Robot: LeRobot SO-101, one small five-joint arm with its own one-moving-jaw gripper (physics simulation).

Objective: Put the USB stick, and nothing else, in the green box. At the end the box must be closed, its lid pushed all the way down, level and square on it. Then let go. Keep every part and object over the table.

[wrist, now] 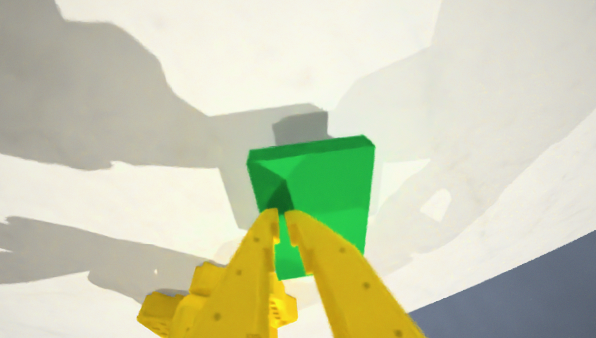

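Seen in the pictures: hand at its tool point: (278, 220); arm's base at its link origin: (203, 292).
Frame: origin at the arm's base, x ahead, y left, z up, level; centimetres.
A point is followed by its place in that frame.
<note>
The green box (332, 185) {x 4.7, y -13.1, z 2.4 cm} is in the middle of the wrist view, seen from above. Its top shows as a flat green face with shadows across its left part. A seam between lid and box cannot be made out, so how far down the lid sits cannot be told. My gripper (281, 214) {x 5.0, y -11.0, z 2.9 cm} is shut and empty. Its tips show over the left part of the green top, and its jaws hide part of the near side. Whether the tips touch the top cannot be told. The USB stick does not show in this view.
The white table (300, 45) {x 8.6, y -14.8, z 0.0 cm} surrounds the box, with grey shadows on it. Yellow blocky robot parts (162, 312) {x 1.6, y 1.8, z 1.3 cm} show at the lower left behind the jaws. The table's edge runs across the lower right, with blue-grey floor (525, 295) beyond it.
</note>
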